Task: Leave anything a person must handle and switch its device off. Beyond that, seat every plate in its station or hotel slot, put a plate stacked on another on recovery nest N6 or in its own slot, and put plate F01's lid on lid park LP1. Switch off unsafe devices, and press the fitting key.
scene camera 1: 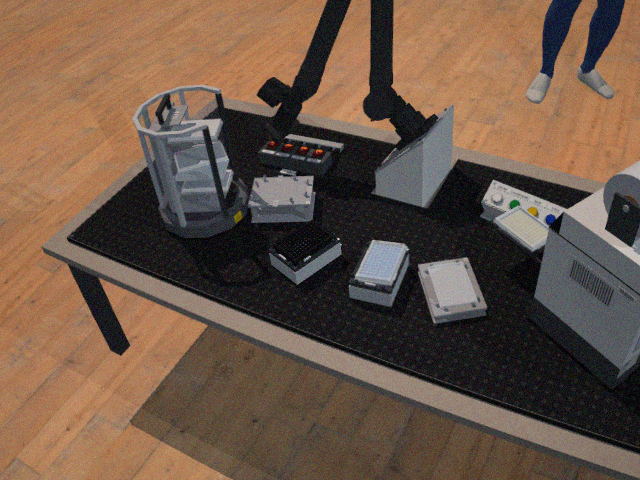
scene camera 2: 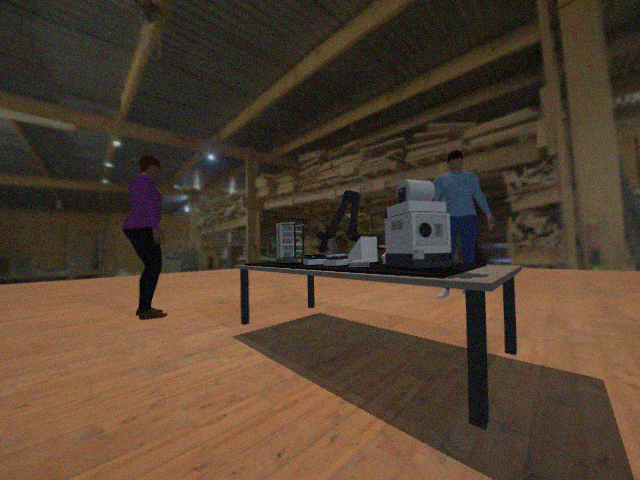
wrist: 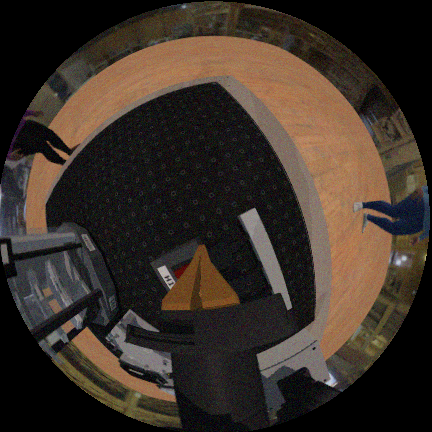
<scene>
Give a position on a plate hotel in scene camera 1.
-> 182, 164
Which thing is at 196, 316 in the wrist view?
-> My gripper.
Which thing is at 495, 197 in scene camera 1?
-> A button panel.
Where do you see a plate sealer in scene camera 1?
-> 605, 331
</scene>
